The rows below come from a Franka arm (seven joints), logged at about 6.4 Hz.
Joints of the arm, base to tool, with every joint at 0 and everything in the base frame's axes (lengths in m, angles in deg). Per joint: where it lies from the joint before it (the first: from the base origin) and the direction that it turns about. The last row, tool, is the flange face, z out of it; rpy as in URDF.
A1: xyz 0 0 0.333 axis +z
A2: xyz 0 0 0 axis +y
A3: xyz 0 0 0.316 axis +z
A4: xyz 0.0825 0 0 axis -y
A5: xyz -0.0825 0 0.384 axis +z
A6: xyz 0 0 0 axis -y
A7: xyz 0.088 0 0 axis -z
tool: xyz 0 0 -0.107 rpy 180 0 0
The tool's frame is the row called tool.
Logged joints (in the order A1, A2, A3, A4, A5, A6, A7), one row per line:
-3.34, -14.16, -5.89, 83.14, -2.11, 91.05, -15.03
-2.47, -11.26, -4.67, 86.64, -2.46, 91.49, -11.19
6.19, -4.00, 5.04, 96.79, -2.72, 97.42, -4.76
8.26, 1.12, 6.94, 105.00, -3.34, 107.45, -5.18
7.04, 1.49, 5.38, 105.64, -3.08, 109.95, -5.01
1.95, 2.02, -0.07, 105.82, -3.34, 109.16, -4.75
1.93, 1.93, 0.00, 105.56, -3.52, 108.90, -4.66
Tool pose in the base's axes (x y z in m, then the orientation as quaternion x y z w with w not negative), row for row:
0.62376, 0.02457, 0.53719, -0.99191, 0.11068, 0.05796, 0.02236
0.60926, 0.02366, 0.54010, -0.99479, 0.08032, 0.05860, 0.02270
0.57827, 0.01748, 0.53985, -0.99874, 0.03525, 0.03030, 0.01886
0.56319, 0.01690, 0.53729, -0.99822, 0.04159, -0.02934, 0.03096
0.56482, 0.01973, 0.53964, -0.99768, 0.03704, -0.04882, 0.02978
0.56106, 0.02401, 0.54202, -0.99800, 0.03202, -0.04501, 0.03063
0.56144, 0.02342, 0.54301, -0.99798, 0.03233, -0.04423, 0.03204
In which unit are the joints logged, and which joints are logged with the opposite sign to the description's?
The joints are logged in degrees. Opposite sign: A2, A3, A4, A5, A7.
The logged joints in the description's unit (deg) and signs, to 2 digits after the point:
-3.34, 14.16, 5.89, -83.14, 2.11, 91.05, 15.03
-2.47, 11.26, 4.67, -86.64, 2.46, 91.49, 11.19
6.19, 4.00, -5.04, -96.79, 2.72, 97.42, 4.76
8.26, -1.12, -6.94, -105.00, 3.34, 107.45, 5.18
7.04, -1.49, -5.38, -105.64, 3.08, 109.95, 5.01
1.95, -2.02, 0.07, -105.82, 3.34, 109.16, 4.75
1.93, -1.93, 0.00, -105.56, 3.52, 108.90, 4.66

